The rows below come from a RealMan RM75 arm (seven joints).
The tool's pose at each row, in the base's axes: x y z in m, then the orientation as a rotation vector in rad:
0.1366 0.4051 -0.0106 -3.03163 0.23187 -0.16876
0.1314 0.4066 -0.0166 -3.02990 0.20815 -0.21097
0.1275 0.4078 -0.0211 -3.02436 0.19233 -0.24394
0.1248 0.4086 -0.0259 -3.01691 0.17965 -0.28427
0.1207 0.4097 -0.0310 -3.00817 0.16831 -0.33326
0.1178 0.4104 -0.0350 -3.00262 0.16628 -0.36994
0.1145 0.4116 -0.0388 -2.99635 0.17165 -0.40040
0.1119 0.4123 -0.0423 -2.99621 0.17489 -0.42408
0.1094 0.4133 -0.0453 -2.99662 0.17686 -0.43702
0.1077 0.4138 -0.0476 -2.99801 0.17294 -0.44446
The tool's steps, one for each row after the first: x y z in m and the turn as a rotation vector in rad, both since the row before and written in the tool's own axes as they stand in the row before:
-0.0060 -0.0001 0.0055 0.00380 0.02680 -0.01668
-0.0046 -0.0002 0.0040 0.00632 0.02101 -0.01086
-0.0035 0.0001 0.0043 0.00709 0.02605 -0.00896
-0.0051 -0.0001 0.0043 0.00708 0.03193 -0.00839
-0.0037 0.0001 0.0033 0.00299 0.02421 -0.00231
-0.0042 -0.0004 0.0030 0.00284 0.02047 0.00285
-0.0035 0.0000 0.0027 -0.00251 0.01573 0.00081
-0.0033 -0.0004 0.0023 -0.00195 0.00857 0.00048
-0.0023 0.0000 0.0017 -0.00152 0.00468 -0.00317

